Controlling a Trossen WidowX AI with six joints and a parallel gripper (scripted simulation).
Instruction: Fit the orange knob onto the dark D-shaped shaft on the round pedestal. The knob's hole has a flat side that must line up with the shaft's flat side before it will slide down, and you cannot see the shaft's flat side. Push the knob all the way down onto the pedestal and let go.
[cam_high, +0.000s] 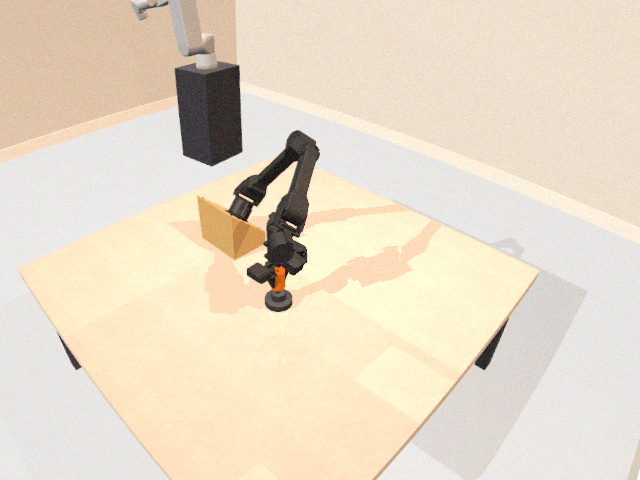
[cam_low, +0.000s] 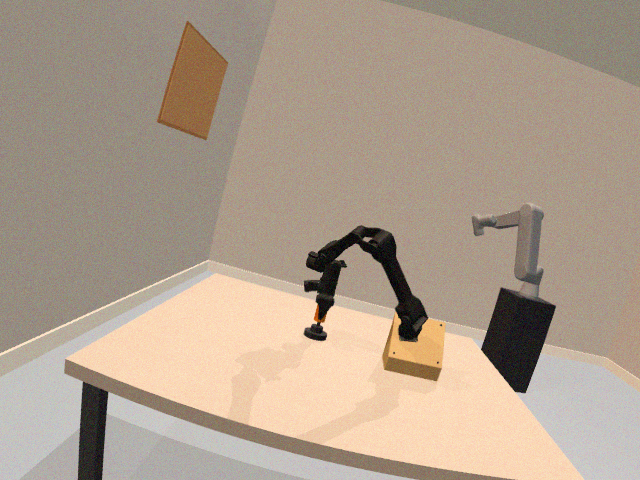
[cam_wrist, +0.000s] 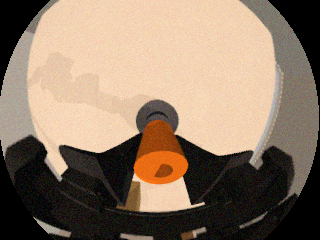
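My gripper tip is now 20 mm below the orange knob. Also, from my gripper tip: dark round pedestal (40 mm below).
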